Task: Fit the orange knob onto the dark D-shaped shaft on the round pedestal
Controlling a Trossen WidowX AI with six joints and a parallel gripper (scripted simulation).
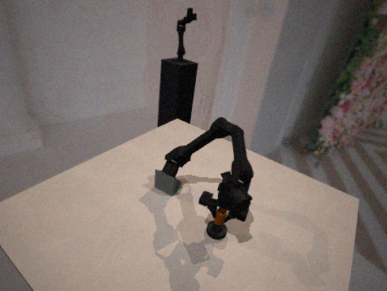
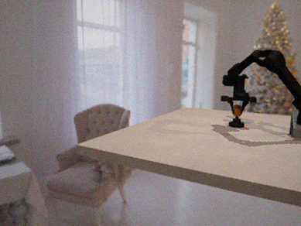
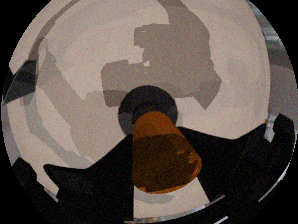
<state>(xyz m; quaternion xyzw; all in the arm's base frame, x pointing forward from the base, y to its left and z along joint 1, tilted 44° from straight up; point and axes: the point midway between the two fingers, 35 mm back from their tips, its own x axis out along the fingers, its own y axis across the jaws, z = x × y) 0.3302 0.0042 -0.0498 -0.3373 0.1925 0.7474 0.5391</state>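
My gripper tip is now 20 mm below the orange knob. Round my gripper tip: dark round pedestal (40 mm below).
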